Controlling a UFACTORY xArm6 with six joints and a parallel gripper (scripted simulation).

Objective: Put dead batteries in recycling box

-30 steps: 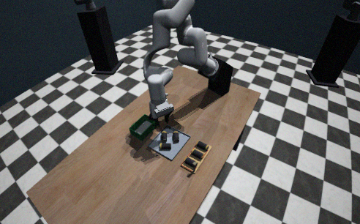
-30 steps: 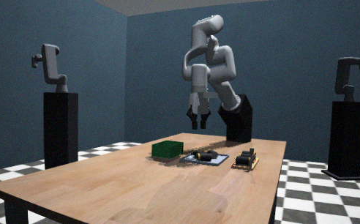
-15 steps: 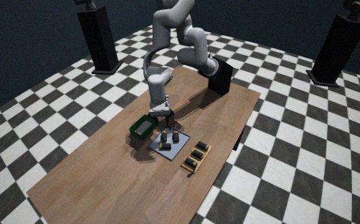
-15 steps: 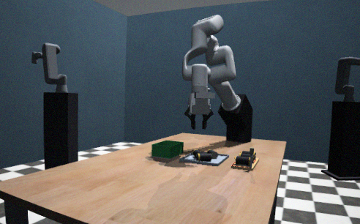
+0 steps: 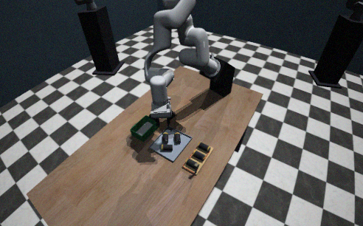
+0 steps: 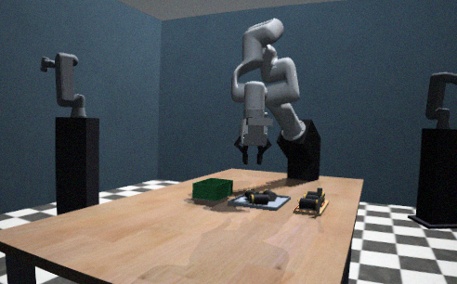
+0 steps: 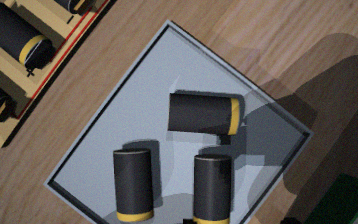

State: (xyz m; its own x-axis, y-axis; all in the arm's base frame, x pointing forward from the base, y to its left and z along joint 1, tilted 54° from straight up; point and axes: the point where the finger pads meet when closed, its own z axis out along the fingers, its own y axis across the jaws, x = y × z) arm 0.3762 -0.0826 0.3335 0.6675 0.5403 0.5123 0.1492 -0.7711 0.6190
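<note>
My hand is 2 cm short of the grey tray, 4 cm to the right of it and 15 cm above it. Also, from my hand: green recycling box (5 cm behind, 15 cm to the right, 14 cm below).
</note>
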